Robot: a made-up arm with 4 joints. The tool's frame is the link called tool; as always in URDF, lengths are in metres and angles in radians. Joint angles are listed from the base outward. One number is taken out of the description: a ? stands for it. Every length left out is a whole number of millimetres.
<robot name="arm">
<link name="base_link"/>
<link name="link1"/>
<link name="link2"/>
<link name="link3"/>
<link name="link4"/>
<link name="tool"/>
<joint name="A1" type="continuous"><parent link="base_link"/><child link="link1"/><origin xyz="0 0 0.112" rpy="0 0 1.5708"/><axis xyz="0 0 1"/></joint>
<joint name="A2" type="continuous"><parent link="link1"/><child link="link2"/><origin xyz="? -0.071 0" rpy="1.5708 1.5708 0"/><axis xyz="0 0 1"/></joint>
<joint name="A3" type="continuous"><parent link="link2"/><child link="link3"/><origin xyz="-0.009 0.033 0" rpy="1.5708 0 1.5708"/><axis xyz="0 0 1"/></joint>
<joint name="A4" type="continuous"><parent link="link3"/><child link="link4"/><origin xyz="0.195 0.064 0" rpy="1.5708 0 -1.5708"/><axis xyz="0 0 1"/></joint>
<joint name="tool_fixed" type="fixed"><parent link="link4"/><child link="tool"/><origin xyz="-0.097 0.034 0" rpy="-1.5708 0 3.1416"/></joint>
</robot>
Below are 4 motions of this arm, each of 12 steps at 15 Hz.
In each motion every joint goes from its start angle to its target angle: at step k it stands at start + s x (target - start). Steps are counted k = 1, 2, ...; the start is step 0. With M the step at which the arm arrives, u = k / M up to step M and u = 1 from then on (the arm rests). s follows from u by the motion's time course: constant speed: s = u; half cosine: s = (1 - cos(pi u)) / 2; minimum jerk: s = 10 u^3 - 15 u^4 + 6 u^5.
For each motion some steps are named. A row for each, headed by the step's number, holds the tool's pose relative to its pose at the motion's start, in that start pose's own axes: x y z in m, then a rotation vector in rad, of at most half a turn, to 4 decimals.
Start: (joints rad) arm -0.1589 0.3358 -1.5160 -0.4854
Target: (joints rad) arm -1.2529 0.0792 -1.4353 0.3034
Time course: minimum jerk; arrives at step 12
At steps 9, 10, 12:
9: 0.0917 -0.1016 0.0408 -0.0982 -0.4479 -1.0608
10: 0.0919 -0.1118 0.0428 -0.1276 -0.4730 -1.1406
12: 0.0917 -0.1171 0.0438 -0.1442 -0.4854 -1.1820

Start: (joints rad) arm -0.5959 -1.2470 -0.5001 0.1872
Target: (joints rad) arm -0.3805 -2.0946 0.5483 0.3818
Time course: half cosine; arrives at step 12
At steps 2, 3, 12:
2: 0.0120 -0.0129 -0.0151 -0.0686 0.0001 -0.0538
3: 0.0256 -0.0302 -0.0313 -0.1523 -0.0052 -0.1170
12: 0.1149 -0.2645 -0.0224 -1.1298 -0.4172 -0.7179

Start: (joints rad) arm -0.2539 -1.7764 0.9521 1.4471
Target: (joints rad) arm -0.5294 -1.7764 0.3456 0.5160
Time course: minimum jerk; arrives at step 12
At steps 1, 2, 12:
1: -0.0007 0.0003 0.0002 0.0032 0.0055 0.0015
2: -0.0046 0.0021 0.0016 0.0222 0.0387 0.0110
12: -0.1604 0.0211 0.1118 0.4803 1.1119 0.5315

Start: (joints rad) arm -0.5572 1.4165 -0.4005 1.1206
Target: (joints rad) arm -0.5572 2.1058 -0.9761 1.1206
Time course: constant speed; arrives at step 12
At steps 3, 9, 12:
3: 0.0249 0.0010 0.0524 0.1961 -0.0785 -0.0758
9: 0.0548 -0.0297 0.1635 0.5649 -0.3011 -0.1991
12: 0.0551 -0.0584 0.2167 0.7321 -0.4438 -0.2454

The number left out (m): -0.165
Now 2 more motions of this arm.
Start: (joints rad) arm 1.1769 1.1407 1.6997 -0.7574
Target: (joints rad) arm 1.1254 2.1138 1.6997 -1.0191
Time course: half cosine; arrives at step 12
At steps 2, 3, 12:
2: -0.0005 -0.0011 -0.0093 -0.0028 0.0826 -0.0046
3: -0.0022 -0.0024 -0.0202 -0.0062 0.1806 -0.0098
12: -0.0784 -0.0161 -0.1033 -0.0490 1.2333 -0.0553

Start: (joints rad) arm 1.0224 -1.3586 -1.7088 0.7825
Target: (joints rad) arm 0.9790 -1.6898 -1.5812 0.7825
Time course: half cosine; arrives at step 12
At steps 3, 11, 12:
3: -0.0007 -0.0028 -0.0095 -0.0052 0.0473 -0.0228
11: -0.0176 -0.0168 -0.0634 -0.0415 0.3216 -0.1370
12: -0.0182 -0.0170 -0.0644 -0.0423 0.3272 -0.1390

